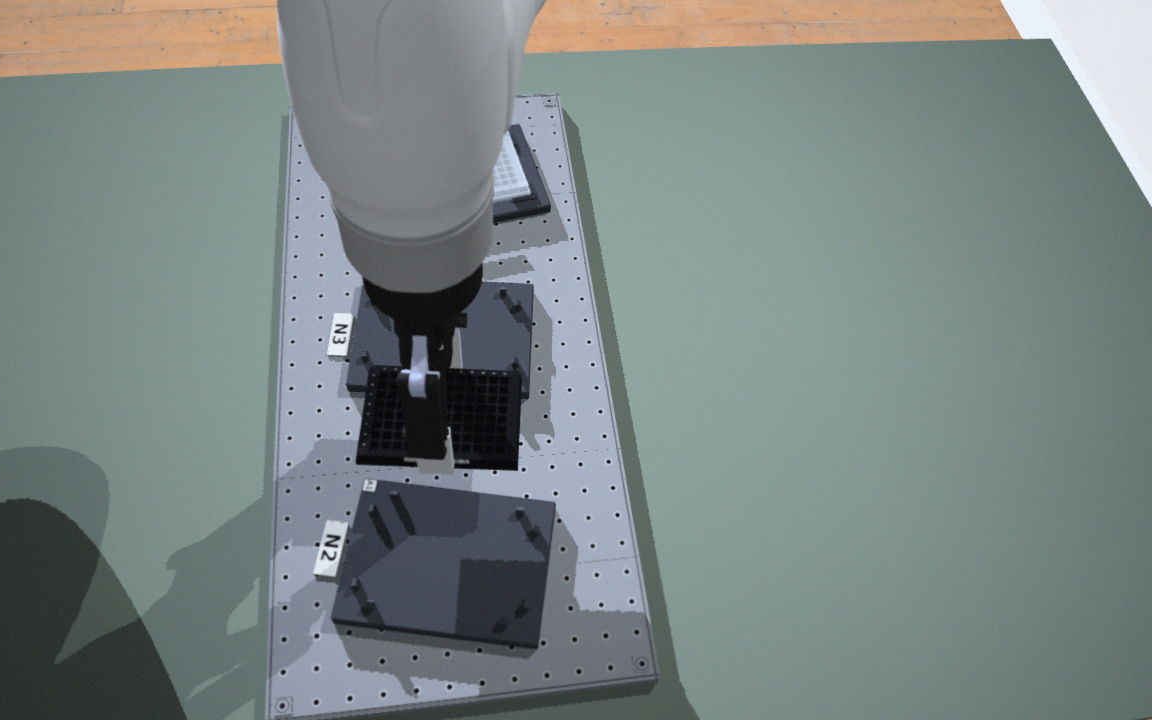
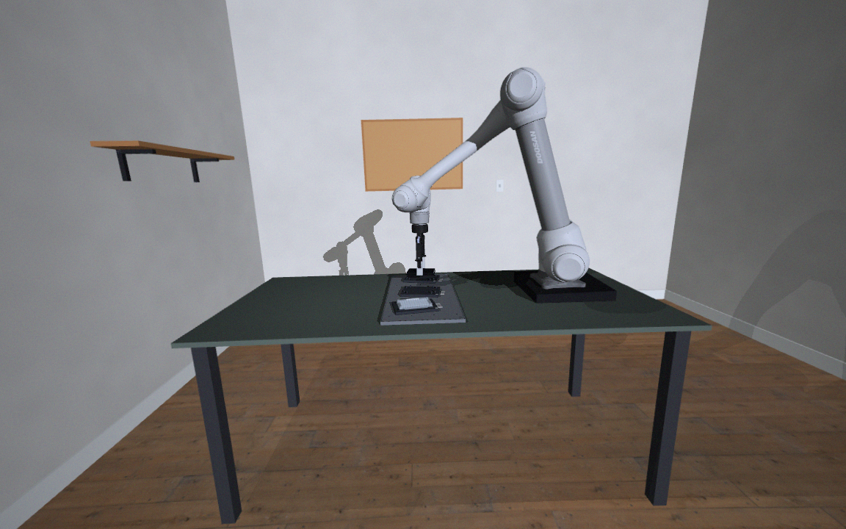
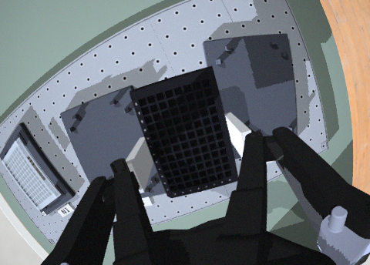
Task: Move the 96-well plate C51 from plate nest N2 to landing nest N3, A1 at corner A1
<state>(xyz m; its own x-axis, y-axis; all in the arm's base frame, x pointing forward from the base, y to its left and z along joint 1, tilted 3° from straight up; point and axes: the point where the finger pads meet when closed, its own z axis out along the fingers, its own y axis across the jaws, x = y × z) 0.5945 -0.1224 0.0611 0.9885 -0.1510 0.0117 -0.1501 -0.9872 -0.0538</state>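
Now: the landing nest N3 1 cm ahead of my hand, 12 cm to the left of it and 8 cm below it. Round my hand: plate nest N2: 10 cm to the right, 8 cm below; N2 label: 10 cm behind, 8 cm to the right, 9 cm below; black 96-well plate C51: 2 cm below.
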